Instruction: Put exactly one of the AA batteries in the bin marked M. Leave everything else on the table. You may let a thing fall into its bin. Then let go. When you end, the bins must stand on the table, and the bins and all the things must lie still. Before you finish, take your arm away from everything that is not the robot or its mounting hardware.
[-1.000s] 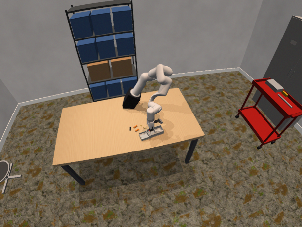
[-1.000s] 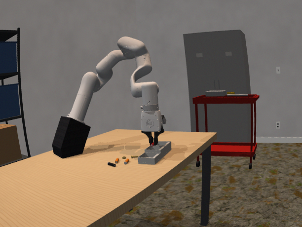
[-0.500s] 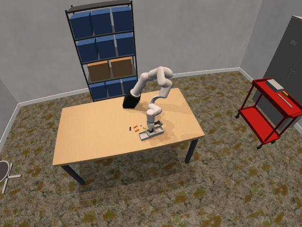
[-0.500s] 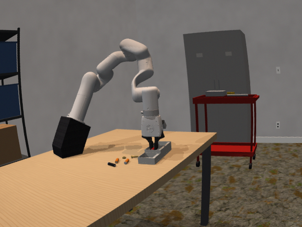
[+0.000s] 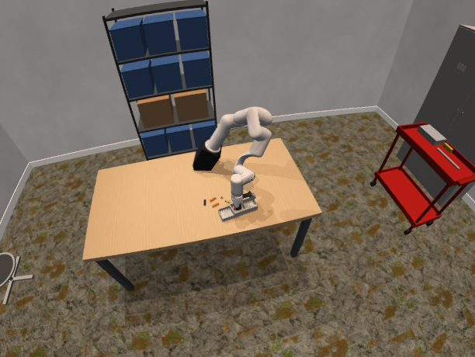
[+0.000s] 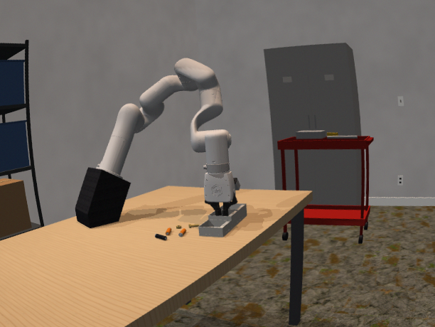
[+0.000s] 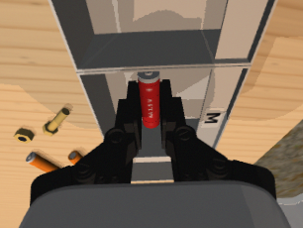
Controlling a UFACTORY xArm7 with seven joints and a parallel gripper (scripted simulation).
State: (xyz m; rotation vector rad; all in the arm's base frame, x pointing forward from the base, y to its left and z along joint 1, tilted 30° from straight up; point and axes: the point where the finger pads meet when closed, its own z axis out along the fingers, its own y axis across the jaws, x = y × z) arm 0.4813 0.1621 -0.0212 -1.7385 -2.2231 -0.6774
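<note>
My hand is 1 cm short of the bin tray and 2 cm above it. Also, from my hand: brass bolt (8 cm behind, 7 cm to the right, 3 cm below); brass nut (12 cm behind, 10 cm to the right, 3 cm below); red AA battery (2 cm below).
</note>
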